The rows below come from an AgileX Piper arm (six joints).
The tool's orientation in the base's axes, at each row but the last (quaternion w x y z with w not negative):
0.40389, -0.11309, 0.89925, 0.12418
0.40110, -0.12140, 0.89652, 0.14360
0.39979, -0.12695, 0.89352, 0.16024
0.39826, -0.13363, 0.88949, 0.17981
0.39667, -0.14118, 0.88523, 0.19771
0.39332, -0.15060, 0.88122, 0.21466
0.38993, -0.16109, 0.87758, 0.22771
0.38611, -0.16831, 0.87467, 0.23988
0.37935, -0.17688, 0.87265, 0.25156
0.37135, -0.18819, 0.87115, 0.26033
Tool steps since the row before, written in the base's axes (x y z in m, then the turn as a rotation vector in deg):
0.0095, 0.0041, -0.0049, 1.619, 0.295, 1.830
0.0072, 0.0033, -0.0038, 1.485, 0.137, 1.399
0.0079, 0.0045, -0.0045, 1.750, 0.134, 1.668
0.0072, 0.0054, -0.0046, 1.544, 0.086, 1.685
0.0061, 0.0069, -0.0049, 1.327, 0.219, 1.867
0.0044, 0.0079, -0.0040, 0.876, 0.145, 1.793
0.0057, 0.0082, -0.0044, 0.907, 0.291, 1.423
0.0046, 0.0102, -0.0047, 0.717, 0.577, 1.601
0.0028, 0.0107, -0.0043, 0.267, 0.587, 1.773
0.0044, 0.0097, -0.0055, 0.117, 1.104, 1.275
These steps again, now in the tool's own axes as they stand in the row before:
-0.0029, 0.0003, 0.0111, -2.461, 0.028, 0.047
-0.0021, 0.0001, 0.0085, -2.032, -0.143, 0.174
-0.0022, 0.0005, 0.0099, -2.407, -0.190, 0.182
-0.0017, 0.0011, 0.0099, -2.282, -0.151, 0.015
-0.0009, 0.0024, 0.0101, -2.292, 0.098, -0.174
-0.0006, 0.0039, 0.0091, -1.938, 0.211, -0.450
-0.0012, 0.0031, 0.0104, -1.693, 0.218, -0.136
-0.0005, 0.0049, 0.0111, -1.736, 0.598, -0.196
0.0001, 0.0060, 0.0103, -1.574, 0.883, -0.549
-0.0001, 0.0037, 0.0114, -1.175, 1.215, -0.031

